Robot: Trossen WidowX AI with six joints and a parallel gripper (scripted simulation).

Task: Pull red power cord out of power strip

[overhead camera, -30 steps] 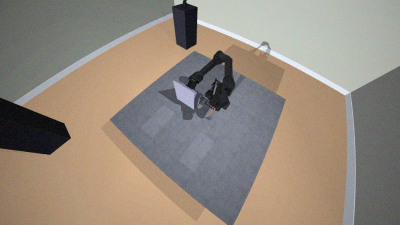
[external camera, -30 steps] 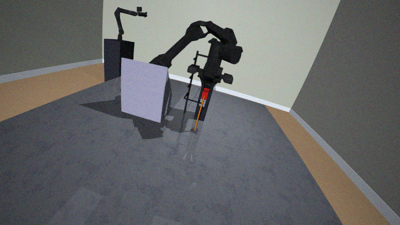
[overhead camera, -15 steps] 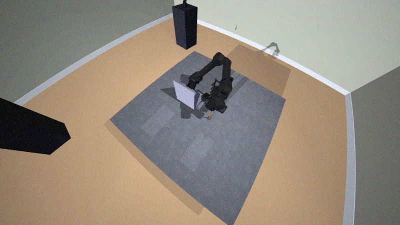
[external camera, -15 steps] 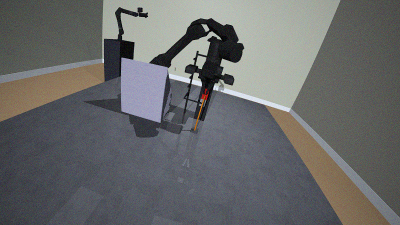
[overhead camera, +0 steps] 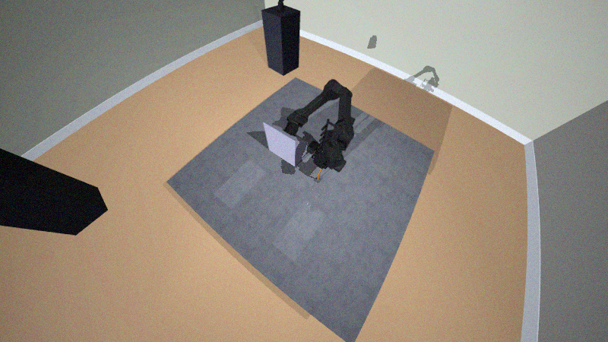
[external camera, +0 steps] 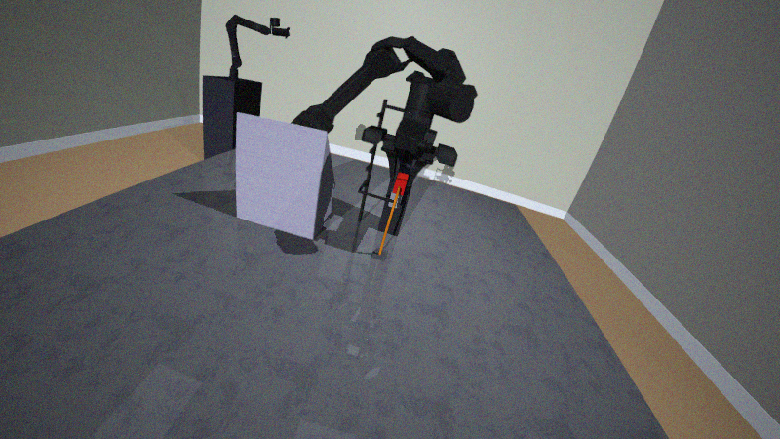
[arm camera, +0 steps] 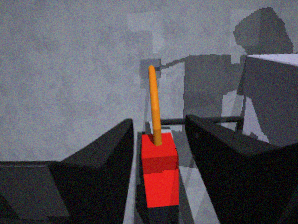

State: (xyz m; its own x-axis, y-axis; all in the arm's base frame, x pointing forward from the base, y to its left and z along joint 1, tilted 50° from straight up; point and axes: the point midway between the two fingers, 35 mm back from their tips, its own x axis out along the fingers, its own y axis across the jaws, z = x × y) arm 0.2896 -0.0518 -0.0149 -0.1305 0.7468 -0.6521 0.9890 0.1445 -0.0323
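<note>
Now: the red plug 1 cm behind my gripper tip and 6 cm to the left of it.
</note>
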